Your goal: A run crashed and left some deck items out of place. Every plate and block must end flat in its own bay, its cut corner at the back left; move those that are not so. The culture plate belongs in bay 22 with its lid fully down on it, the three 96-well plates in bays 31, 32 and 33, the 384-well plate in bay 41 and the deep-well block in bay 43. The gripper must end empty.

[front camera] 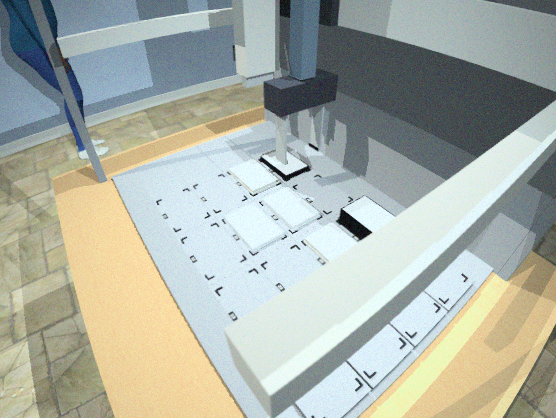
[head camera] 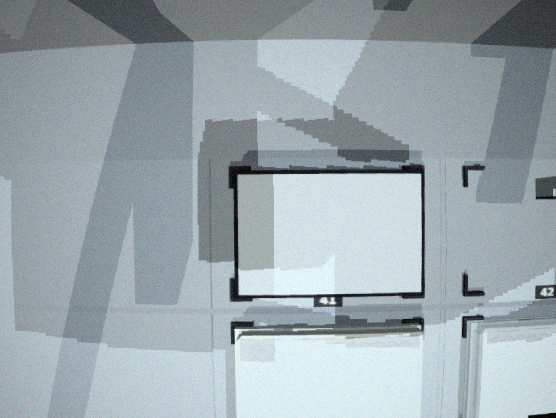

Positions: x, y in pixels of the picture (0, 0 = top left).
Scene:
A 384-well plate shows in the front camera view and in the head camera view. A deep-well block shows in the front camera view [363, 216]; in the head camera view it is out of frame. A clear lid shows in the front camera view [250, 222]; in the head camera view it is out of frame. One and the same spot on the 384-well plate: [front camera: 295, 167] is [head camera: 400, 225].

